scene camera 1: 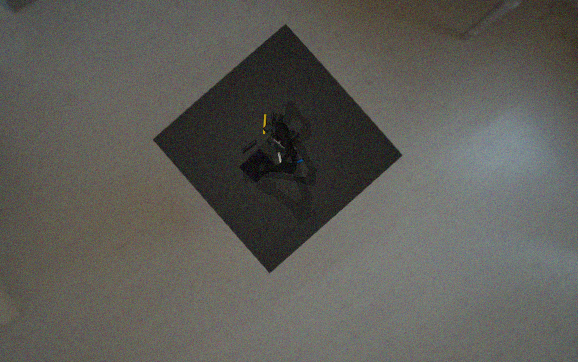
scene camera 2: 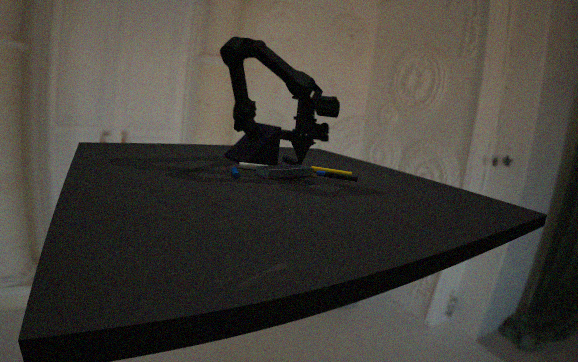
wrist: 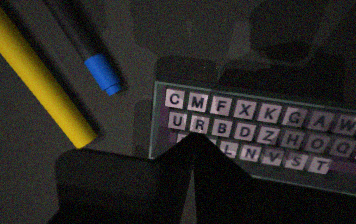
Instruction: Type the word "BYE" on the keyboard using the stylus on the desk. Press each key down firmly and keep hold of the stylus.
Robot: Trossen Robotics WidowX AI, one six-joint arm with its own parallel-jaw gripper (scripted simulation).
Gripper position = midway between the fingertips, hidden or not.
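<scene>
Gripper shut, holding nothing. My gripper (scene camera 2: 300,162) (wrist: 196,140) is visible in scene camera 2 and in the wrist view.
</scene>
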